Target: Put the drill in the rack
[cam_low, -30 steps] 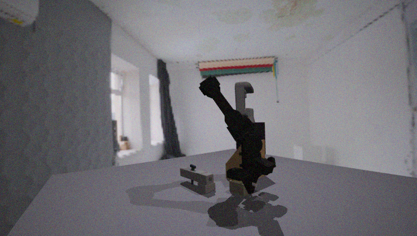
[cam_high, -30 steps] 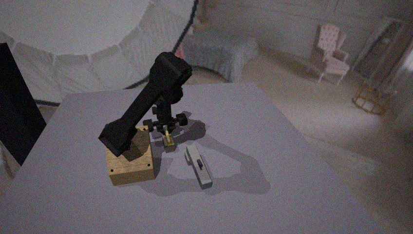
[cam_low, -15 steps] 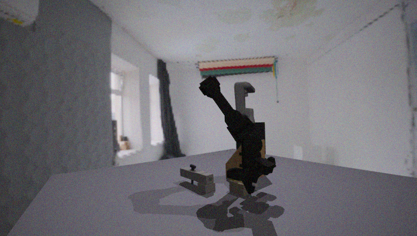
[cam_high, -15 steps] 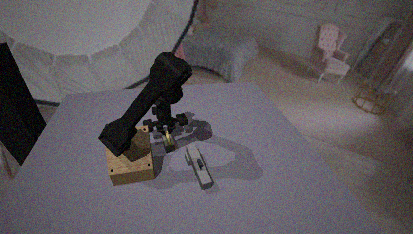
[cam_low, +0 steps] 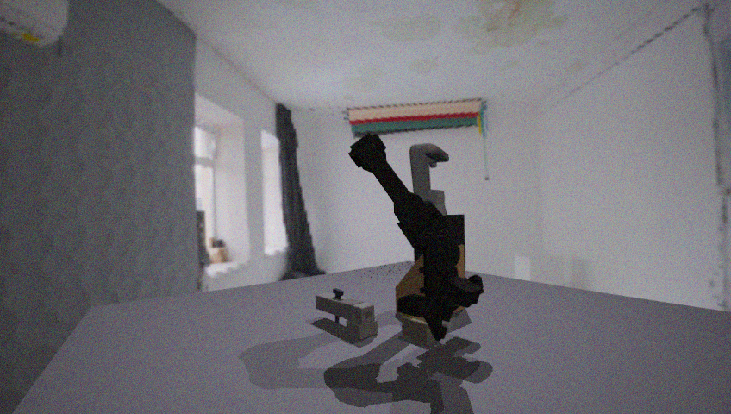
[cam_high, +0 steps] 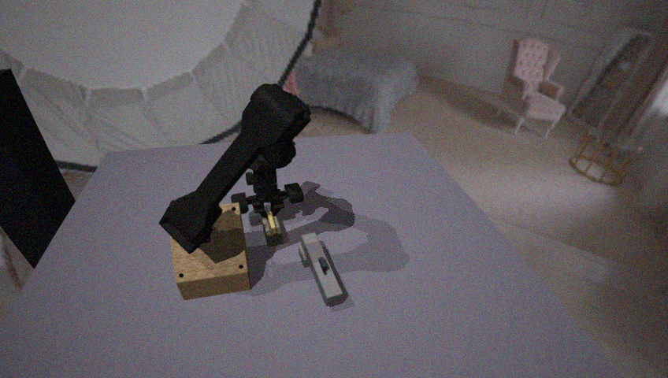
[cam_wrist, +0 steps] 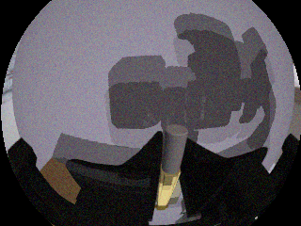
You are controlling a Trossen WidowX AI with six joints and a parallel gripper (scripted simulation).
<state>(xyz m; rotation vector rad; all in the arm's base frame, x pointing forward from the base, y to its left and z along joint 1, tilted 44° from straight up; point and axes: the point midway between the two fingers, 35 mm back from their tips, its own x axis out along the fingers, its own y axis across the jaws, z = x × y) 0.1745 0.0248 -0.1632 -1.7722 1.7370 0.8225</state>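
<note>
The drill lies 4 cm to the right of my gripper tip and 3 cm above it. Also, from my gripper tip: rack: 5 cm to the right, 1 cm above; then key: 24 cm to the right, 9 cm ahead, 4 cm above.
</note>
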